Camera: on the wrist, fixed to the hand. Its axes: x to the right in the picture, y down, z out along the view.
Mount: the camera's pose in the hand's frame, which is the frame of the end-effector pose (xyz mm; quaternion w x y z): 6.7 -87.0 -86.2 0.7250 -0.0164 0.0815 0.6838
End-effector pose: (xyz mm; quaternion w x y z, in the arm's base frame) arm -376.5 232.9 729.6 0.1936 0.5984 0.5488 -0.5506
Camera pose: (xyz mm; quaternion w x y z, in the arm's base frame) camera -415.1 336.0 783.7 0.4819 0.8508 0.0135 -0.2090
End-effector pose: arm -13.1 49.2 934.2 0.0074 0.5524 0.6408 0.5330
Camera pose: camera -128.2 11.3 915.1 0.4023 -0.7951 -0.0787 -0.4470
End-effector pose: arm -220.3 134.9 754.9 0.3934 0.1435 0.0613 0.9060
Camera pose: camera -190.7 199.4 654.8 0.3369 -0.0657 0.0365 -0.9385
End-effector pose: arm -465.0 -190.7 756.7 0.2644 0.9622 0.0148 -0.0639
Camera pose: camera -453.9 -71.9 785.2 0.2499 0.7085 -0.6246 0.2131
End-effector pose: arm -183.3 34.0 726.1 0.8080 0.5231 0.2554 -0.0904
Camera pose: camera -241.0 73.7 625.4 0.6354 0.5480 -0.1052 0.5338
